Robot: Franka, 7 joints.
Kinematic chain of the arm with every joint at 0, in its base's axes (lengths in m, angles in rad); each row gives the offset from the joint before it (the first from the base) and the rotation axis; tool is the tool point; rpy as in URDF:
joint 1: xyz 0 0 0.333 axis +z
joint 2: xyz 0 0 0 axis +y
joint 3: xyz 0 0 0.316 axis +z
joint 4: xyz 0.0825 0 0 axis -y
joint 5: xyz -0.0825 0 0.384 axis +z
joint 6: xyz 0 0 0 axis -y
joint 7: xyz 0.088 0 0 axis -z
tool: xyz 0 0 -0.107 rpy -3.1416 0 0
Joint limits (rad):
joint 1: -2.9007..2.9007
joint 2: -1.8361..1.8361
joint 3: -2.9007..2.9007
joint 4: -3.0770..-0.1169
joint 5: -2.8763..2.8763
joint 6: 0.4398..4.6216
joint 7: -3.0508..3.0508
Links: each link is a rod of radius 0.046 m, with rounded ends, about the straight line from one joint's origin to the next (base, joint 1, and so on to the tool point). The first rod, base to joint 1, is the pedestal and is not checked.
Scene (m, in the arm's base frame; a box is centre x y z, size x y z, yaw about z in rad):
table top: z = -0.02
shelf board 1: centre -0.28 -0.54 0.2 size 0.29 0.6 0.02 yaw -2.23
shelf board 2: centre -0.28 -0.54 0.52 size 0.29 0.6 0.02 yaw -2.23
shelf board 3: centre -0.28 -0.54 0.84 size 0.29 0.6 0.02 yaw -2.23
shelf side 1: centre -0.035 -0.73 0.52 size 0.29 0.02 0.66 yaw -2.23
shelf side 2: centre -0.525 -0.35 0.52 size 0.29 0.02 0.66 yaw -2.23
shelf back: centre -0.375 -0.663 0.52 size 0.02 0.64 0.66 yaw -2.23
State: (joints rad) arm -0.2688 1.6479 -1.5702 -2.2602 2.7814 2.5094 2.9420
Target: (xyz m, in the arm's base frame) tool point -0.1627 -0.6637 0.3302
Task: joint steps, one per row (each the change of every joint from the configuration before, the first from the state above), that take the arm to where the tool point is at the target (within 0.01 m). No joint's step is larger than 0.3 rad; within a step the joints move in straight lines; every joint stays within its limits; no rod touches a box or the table.
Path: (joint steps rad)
1: -0.2153 -0.0120 -0.0148 0.2423 0.0034 -0.0747 0.0000
2: -0.2152 -0.0120 -0.0148 0.2422 0.0034 -0.0747 0.0000

